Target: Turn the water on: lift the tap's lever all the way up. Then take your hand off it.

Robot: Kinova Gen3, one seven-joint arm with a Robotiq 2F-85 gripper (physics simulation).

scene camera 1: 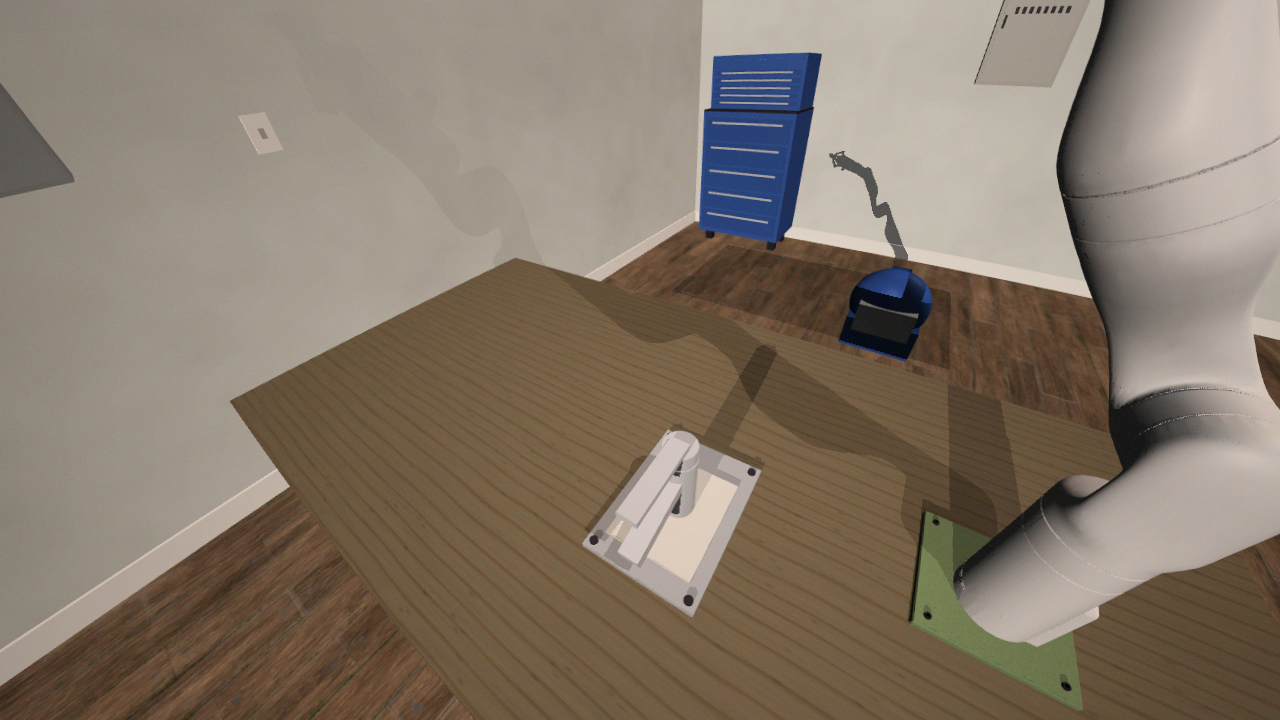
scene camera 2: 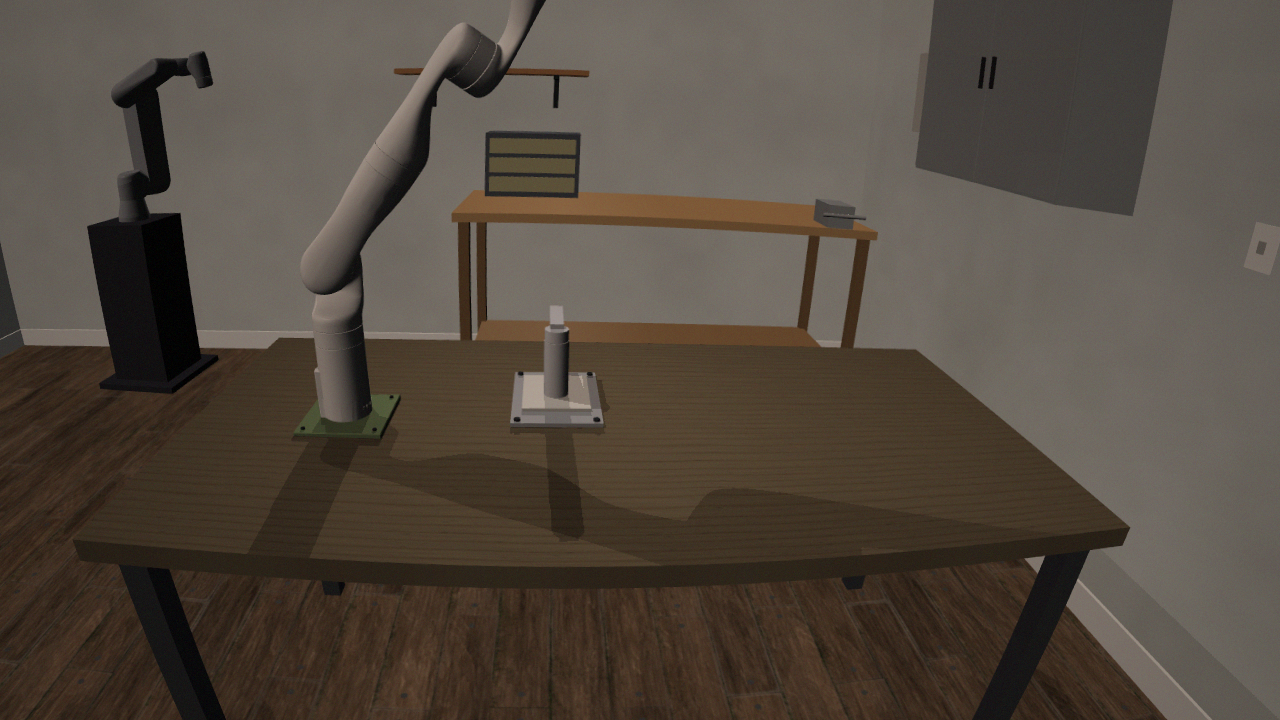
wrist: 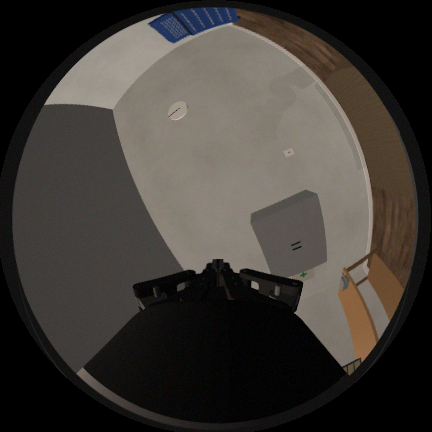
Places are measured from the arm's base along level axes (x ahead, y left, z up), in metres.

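Where they show: gripper, fingertip midpoint: [wrist: 217,265]; arm's base, origin of the base link: [scene camera 1: 994,599] [scene camera 2: 348,411].
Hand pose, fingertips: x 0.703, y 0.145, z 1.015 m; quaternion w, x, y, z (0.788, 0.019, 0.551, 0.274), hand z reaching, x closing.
Note:
Things, the pixels of their top centre, and the offset from my fingertips. "*": a spot on its surface instead. Level surfaces: height alone.
- tap's grey round post, surface spot: [scene camera 1: 688,488] * dx -0.337, dy -0.016, dz -0.938 m
- light lever, middle of its top: [scene camera 1: 655,476] [scene camera 2: 556,314] dx -0.322, dy +0.033, dz -0.867 m
- spout, middle of its top: [scene camera 1: 652,509] dx -0.323, dy +0.043, dz -0.924 m
- table, its level: dz -1.023 m
The tap's grey round post [scene camera 1: 688,488] [scene camera 2: 556,362] stands upright on a pale mounting plate [scene camera 1: 726,530] [scene camera 2: 528,419] on the table. The light lever [scene camera 1: 656,481] [scene camera 2: 556,316] is a flat bar running out from the top of the post. In scene camera 1 it looks about parallel to the spout [scene camera 1: 648,530] below it; its exact tilt is hard to tell. My gripper [wrist: 217,265] is shut with nothing between its fingers, in the wrist view. It is high up, well away from the tap, and outside both scene views. The tap does not show in the wrist view.
My arm [scene camera 1: 1181,295] [scene camera 2: 384,170] rises from a green base plate [scene camera 1: 935,564] [scene camera 2: 390,410] beside the tap. A grey wall cabinet [scene camera 2: 1029,116] [wrist: 295,235] hangs on the wall. A wooden bench [scene camera 2: 662,210] stands behind the table [scene camera 1: 447,385] [scene camera 2: 805,429].

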